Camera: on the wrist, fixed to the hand. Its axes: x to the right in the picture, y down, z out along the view.
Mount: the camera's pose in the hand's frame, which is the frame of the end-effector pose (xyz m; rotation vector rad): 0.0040 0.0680 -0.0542 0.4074 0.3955 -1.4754
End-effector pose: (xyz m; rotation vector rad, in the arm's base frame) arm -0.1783 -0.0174 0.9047 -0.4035 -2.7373 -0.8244
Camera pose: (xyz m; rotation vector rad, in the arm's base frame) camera -0.1507 0.0070 0.9836 1.7793 -2.3224 -0.4030
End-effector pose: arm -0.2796 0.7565 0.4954 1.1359 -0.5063 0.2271
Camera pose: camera -0.2903 0.8335 0.5346 1.5393 0.8137 -0.7534
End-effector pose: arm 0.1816 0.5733 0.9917 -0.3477 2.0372 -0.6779
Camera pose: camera 0.1350 0.6439 0.9714 -1.5968 1.6160 -2.1046
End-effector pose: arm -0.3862 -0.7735 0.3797 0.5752 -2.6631 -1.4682
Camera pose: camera -0.3984 -0.7859 0.4650 -2.2329 1.5963 0.4482
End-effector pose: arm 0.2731 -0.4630 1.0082 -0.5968 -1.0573 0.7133
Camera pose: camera 0.3084 -0.4222 0.9399 0.4374 -0.6818 -0.4871
